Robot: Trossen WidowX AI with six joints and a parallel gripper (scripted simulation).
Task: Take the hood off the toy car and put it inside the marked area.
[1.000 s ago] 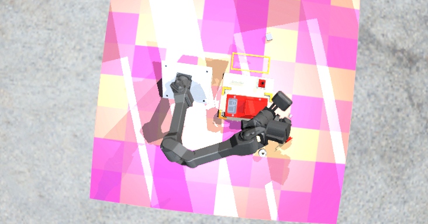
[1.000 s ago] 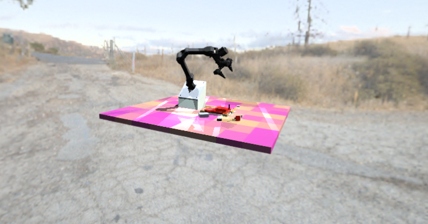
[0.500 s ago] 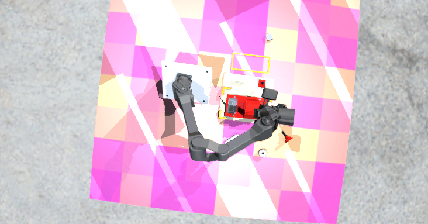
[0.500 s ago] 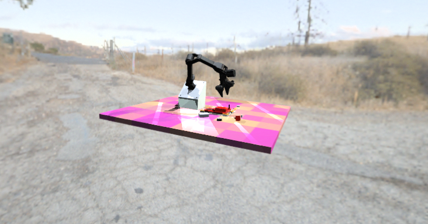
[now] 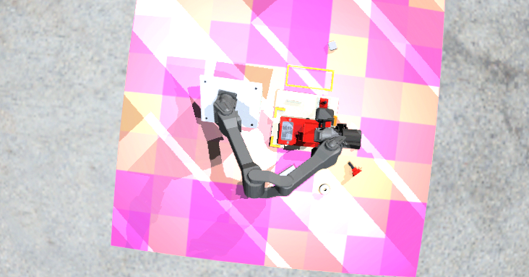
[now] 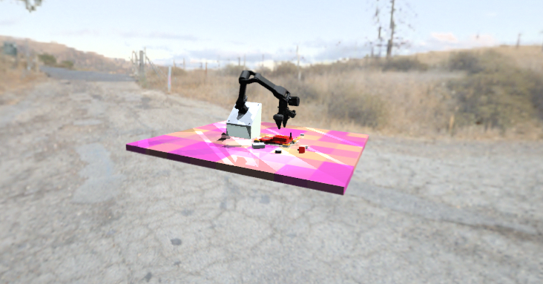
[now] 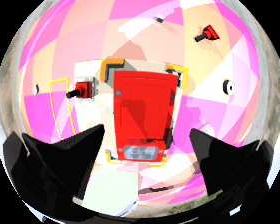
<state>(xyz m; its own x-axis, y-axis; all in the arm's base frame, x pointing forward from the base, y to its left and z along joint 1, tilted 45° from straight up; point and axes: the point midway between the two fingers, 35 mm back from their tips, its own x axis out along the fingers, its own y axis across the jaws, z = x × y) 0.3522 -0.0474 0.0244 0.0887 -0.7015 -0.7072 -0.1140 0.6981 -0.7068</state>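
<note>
Right now my gripper tip is 70 mm above the red hood. From my gripper tip the other things lie so: white piece (180 mm ahead, 100 mm below); wheel (210 mm to the right, 100 mm below, 90 mm ahead).
</note>
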